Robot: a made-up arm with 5 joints. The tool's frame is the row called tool.
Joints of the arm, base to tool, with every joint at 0 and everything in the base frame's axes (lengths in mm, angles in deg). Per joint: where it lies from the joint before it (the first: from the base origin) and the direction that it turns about. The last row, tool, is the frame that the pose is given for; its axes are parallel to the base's.
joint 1: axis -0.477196 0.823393 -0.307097 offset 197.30 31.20 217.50
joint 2: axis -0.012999 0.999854 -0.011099 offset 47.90 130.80 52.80
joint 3: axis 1 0 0 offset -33.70 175.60 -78.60
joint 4: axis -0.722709 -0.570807 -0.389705 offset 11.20 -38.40 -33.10
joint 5: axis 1 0 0 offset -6.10 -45.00 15.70
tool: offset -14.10 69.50 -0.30
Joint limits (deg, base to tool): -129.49..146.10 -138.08..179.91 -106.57..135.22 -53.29..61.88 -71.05..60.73
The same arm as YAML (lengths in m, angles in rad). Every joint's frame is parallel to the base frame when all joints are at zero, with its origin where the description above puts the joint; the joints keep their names.
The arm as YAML. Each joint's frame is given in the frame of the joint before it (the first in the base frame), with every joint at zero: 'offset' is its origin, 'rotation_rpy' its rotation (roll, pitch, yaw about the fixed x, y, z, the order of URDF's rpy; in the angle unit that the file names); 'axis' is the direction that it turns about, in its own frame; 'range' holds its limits. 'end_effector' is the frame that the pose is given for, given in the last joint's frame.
length_unit: m
angle_unit: rad
chain:
  - id: joint 1
    offset: [0.1973, 0.0312, 0.2175]
    rotation_rpy: [0.0, 0.0, 0.0]
    axis: [-0.477196, 0.823393, -0.307097]
    range: [-2.26, 2.5499]
  - id: joint 2
    offset: [0.0479, 0.1308, 0.0528]
    rotation_rpy: [0.0, 0.0, 0.0]
    axis: [-0.012999, 0.999854, -0.011099]
    range: [-2.41, 3.14]
  - id: joint 3
    offset: [-0.0337, 0.1756, -0.0786]
    rotation_rpy: [0.0, 0.0, 0.0]
    axis: [1.0, 0.0, 0.0]
    range: [-1.86, 2.36]
  - id: joint 4
    offset: [0.0112, -0.0384, -0.0331]
    rotation_rpy: [0.0, 0.0, 0.0]
    axis: [-0.722709, -0.570807, -0.389705]
    range: [-0.9301, 1.08]
  - id: joint 5
    offset: [-0.0061, -0.045, 0.0157]
    rotation_rpy: [0.0, 0.0, 0.0]
    axis: [1.0, 0.0, 0.0]
    range: [-1.2401, 1.0599]
end_effector:
  offset: [-0.0141, 0.0695, -0.0003]
  rotation_rpy: [0.0, 0.0, 0.0]

